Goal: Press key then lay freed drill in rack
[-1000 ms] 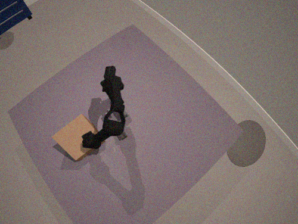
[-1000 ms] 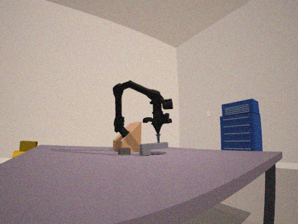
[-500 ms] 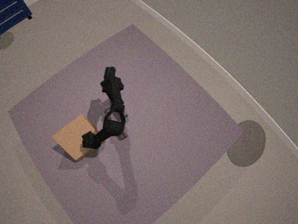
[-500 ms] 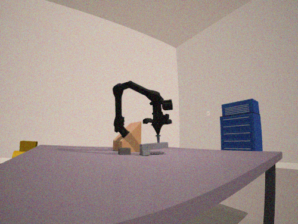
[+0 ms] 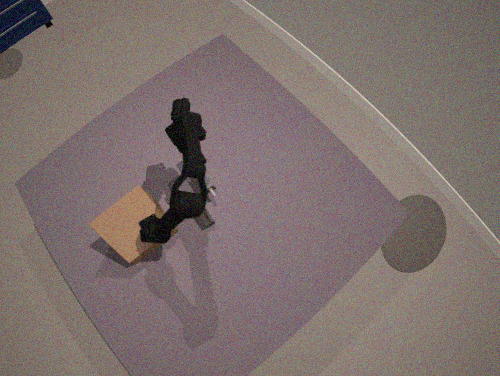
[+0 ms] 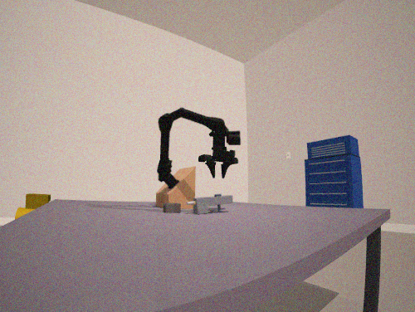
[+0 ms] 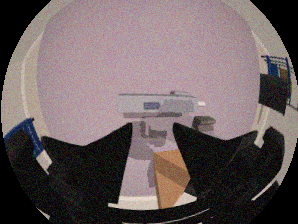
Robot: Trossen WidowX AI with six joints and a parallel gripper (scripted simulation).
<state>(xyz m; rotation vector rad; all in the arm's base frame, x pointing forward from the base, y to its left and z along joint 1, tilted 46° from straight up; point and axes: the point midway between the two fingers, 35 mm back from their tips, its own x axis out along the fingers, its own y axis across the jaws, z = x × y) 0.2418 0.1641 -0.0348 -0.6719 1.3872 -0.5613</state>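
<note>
Right now the drill is 1 cm ahead of my gripper tip, 9 cm to the right of it and 11 cm below it.
</note>
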